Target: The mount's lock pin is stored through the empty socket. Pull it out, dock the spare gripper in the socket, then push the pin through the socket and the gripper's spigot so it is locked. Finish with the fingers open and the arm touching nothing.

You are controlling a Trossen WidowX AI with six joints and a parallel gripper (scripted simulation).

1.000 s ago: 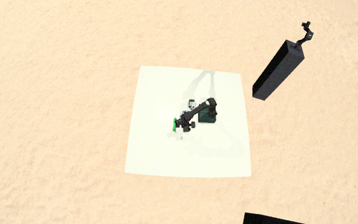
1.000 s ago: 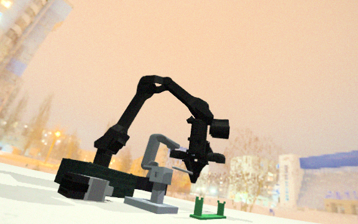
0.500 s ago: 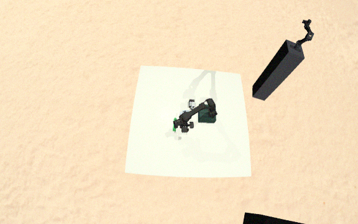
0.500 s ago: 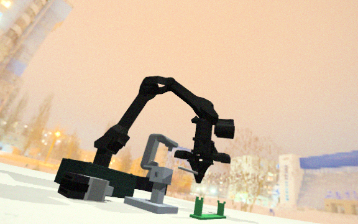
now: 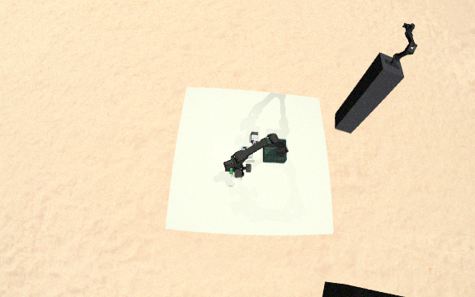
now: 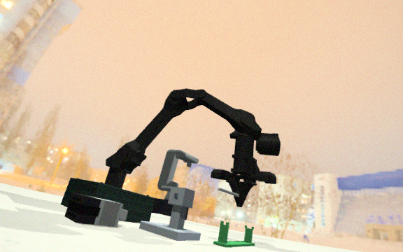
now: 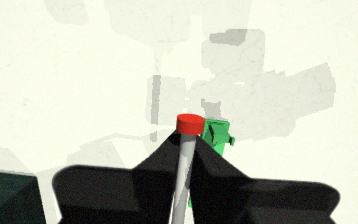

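My gripper tip is now 60 mm short of the green cradle, 70 mm to the left of it and 70 mm above it. Also, from my gripper tip: spare gripper 60 mm behind, 350 mm to the right, 70 mm below; grey mount 20 mm behind, 200 mm to the right, 40 mm below.
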